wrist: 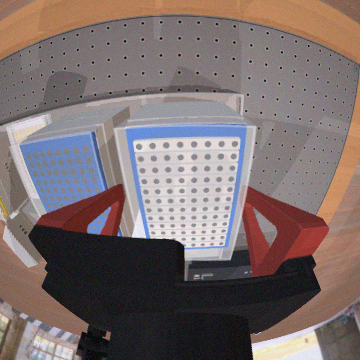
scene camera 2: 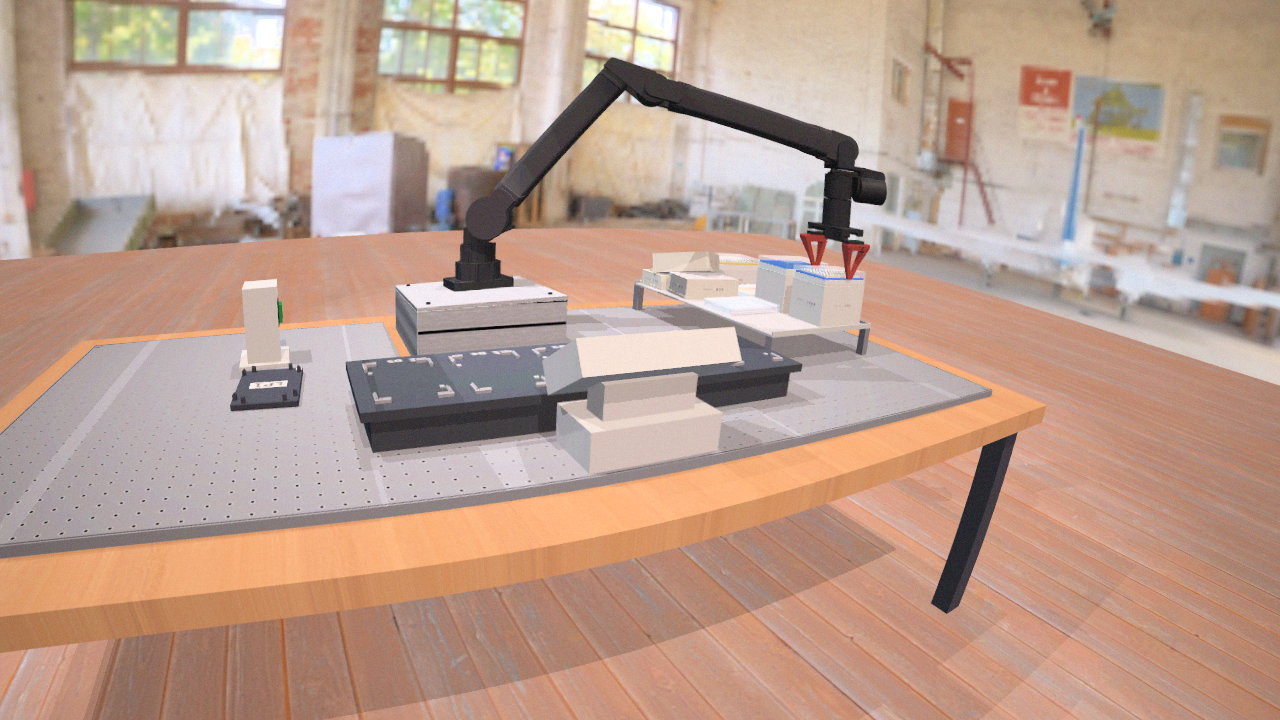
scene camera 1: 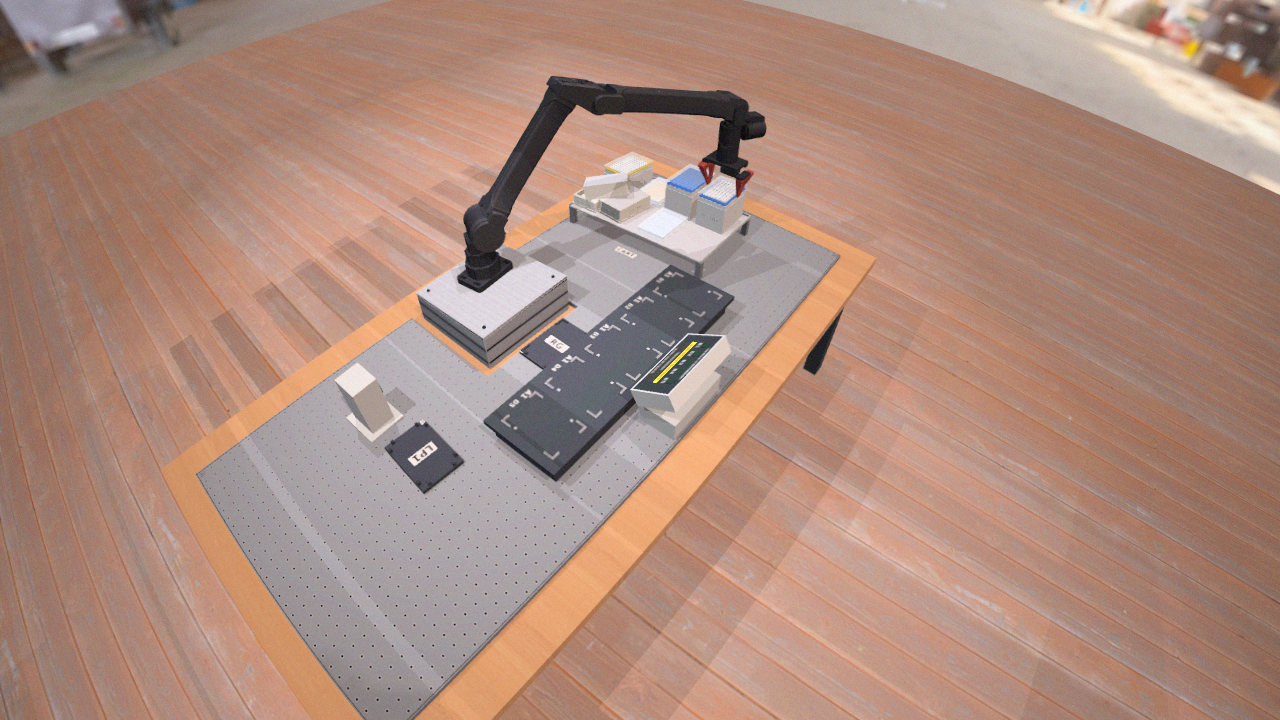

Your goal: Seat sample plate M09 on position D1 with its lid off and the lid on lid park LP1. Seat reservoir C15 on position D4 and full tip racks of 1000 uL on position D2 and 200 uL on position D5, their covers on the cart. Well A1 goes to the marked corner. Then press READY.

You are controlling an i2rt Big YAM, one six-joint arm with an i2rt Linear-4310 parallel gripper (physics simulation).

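Note:
My gripper (scene camera 1: pixel 724 188) (scene camera 2: pixel 832 271) (wrist: pixel 181 190) is open and empty, pointing down over a covered tip rack (scene camera 1: pixel 718 214) (scene camera 2: pixel 827 302) (wrist: pixel 185 210) with white tips and a blue edge. In the wrist view its fingers stand either side of this rack. A second blue rack (scene camera 1: pixel 687 180) (scene camera 2: pixel 775 281) (wrist: pixel 60 170) stands beside it and shows no white tips. A yellow-edged rack (scene camera 1: pixel 629 163) (scene camera 2: pixel 738 259) stands farther back. Pale labware (scene camera 1: pixel 623 207) (scene camera 2: pixel 704 285) and a flat white plate (scene camera 1: pixel 662 222) (scene camera 2: pixel 740 305) also lie on the cart (scene camera 1: pixel 689 244) (scene camera 2: pixel 787 325); I cannot read their labels.
The dark deck (scene camera 1: pixel 572 402) (scene camera 2: pixel 447 409) bears white corner marks. A slanted display box (scene camera 1: pixel 684 367) (scene camera 2: pixel 657 355) stands at its front side. The lid park LP1 (scene camera 1: pixel 407 440) (scene camera 2: pixel 246 398) lies near a pale post (scene camera 1: pixel 365 400) (scene camera 2: pixel 261 324) with a green button (scene camera 2: pixel 280 311).

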